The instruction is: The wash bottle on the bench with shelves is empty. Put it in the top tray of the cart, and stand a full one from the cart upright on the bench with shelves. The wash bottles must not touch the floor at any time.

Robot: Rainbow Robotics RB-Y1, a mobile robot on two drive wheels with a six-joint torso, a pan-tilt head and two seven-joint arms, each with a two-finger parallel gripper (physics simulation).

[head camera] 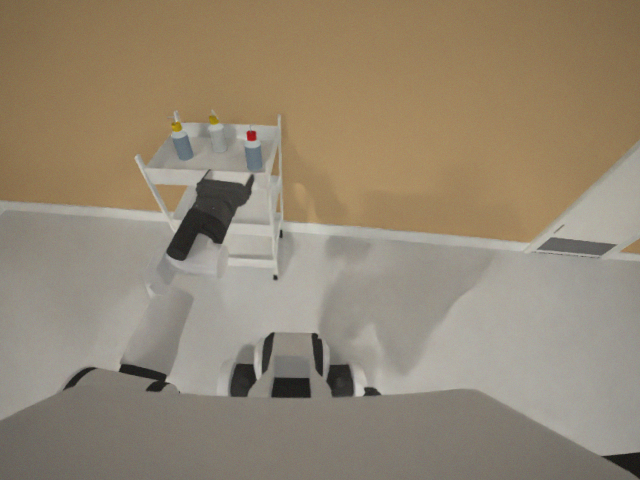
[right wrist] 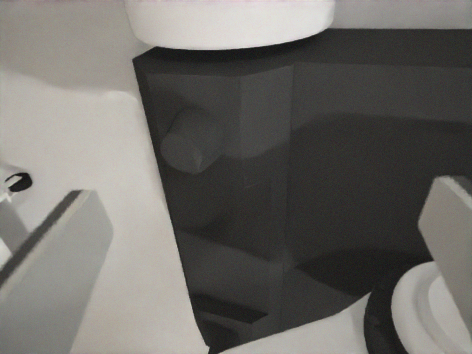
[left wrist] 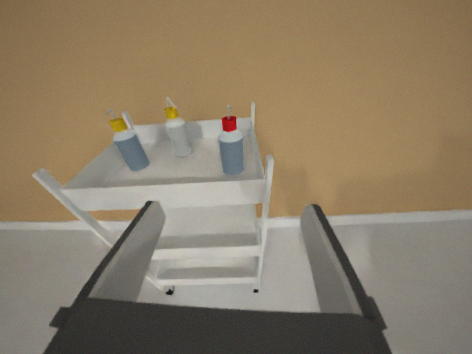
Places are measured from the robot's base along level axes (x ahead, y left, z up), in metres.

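Pixels of known places: left gripper, fingertip midpoint: (head camera: 231, 174) (left wrist: 231, 211); right gripper, fingertip midpoint: (right wrist: 259, 206).
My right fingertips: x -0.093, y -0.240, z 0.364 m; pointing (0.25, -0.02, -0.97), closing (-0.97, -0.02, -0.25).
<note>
Ahead of a thing's pixels: the offset from my right fingertips to its top centre. "spot": to the spot under its first point.
The white cart (head camera: 175, 177) (left wrist: 200, 195) stands against the wall. In its top tray stand a blue-filled wash bottle with a yellow cap @[dx +0.841, dy +0.711, dz +0.473 m] (head camera: 183, 145) (left wrist: 132, 151) at the left, a pale, clear-looking one with a yellow cap @[dx +0.885, dy +0.571, dz +0.473 m] (head camera: 218, 138) (left wrist: 179, 137) at the middle back, and a blue-filled one with a red cap @[dx +0.790, dy +0.412, dz +0.473 m] (head camera: 253, 155) (left wrist: 231, 154) at the right. My left gripper (head camera: 230, 174) (left wrist: 231, 211) is open and empty, in front of the tray, apart from the bottles. My right gripper (right wrist: 259, 206) is open and empty beside my own dark base. The bench with shelves does not show.
The cart has lower shelves under the top tray and black wheels. The tan wall (head camera: 413, 103) (left wrist: 350, 100) rises directly behind it. A white door (head camera: 610, 206) with a grey vent is at the right. A black wheel @[spot: dx +0.653, dy +0.344, dz -0.332 m] (right wrist: 19, 181) shows at the left edge of the right wrist view.
</note>
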